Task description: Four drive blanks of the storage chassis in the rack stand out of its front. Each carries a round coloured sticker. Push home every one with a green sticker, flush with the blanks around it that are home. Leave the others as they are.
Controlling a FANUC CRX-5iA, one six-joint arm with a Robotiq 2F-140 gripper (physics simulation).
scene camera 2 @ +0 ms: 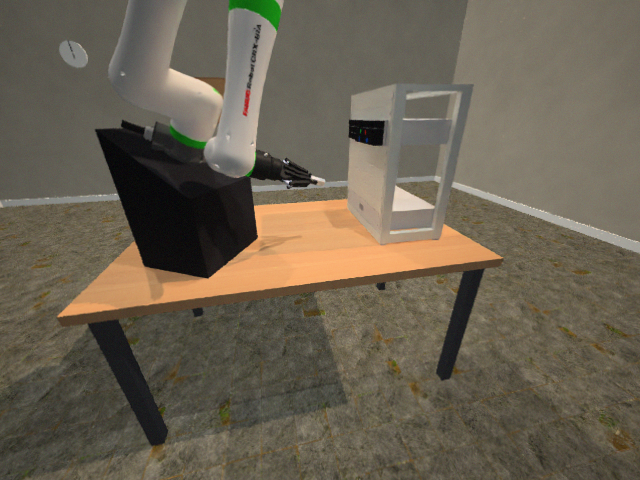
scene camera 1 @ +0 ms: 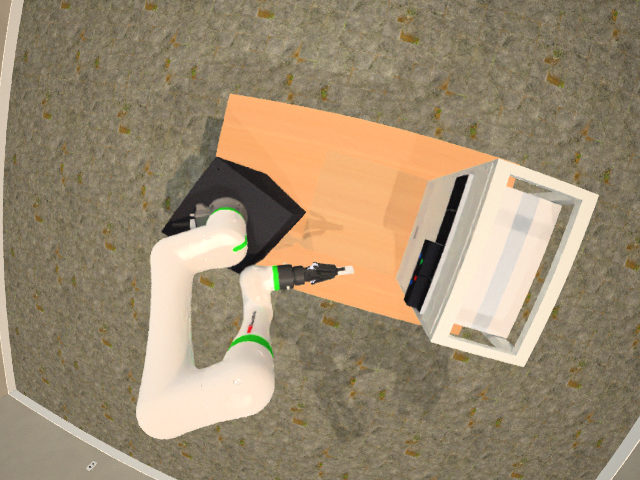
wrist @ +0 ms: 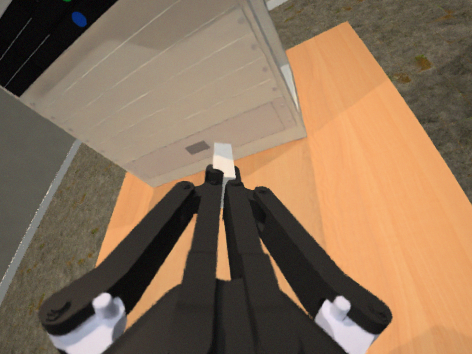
Labels:
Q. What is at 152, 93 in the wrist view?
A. A white rack.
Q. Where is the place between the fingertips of the gripper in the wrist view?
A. At 221, 156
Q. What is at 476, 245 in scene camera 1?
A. A white rack.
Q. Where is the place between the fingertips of the gripper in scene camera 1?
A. At 352, 269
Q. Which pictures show the gripper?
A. Scene camera 2, scene camera 1 and the wrist view: all of them.

